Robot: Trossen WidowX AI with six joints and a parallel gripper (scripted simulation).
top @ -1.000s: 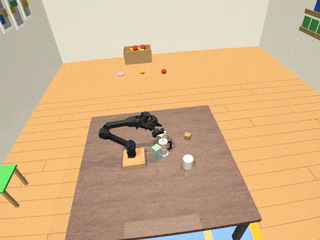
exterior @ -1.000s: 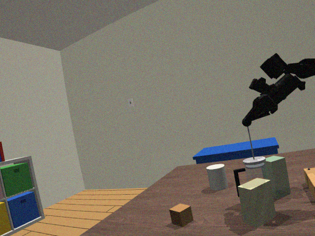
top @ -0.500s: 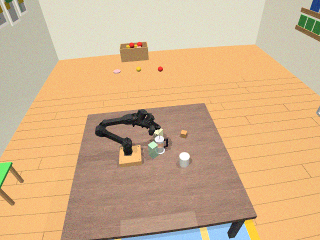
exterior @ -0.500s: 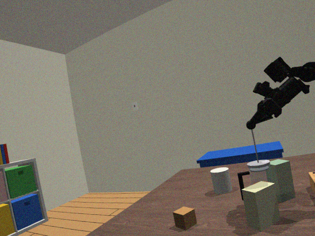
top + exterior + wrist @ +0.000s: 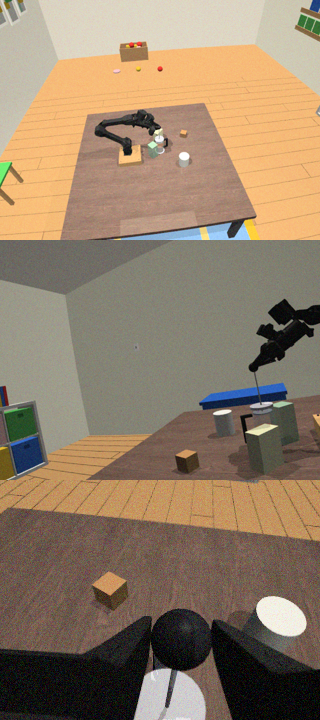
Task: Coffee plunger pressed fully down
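My gripper tip is 14 cm above the coffee press and 1 cm short of it. The rest, counted from my gripper tip: pale green box: 21 cm below, 6 cm behind, 5 cm to the right; small orange cube: 25 cm below, 21 cm ahead, 18 cm to the left; pale yellow box: 22 cm below, 13 cm to the left, 3 cm behind.
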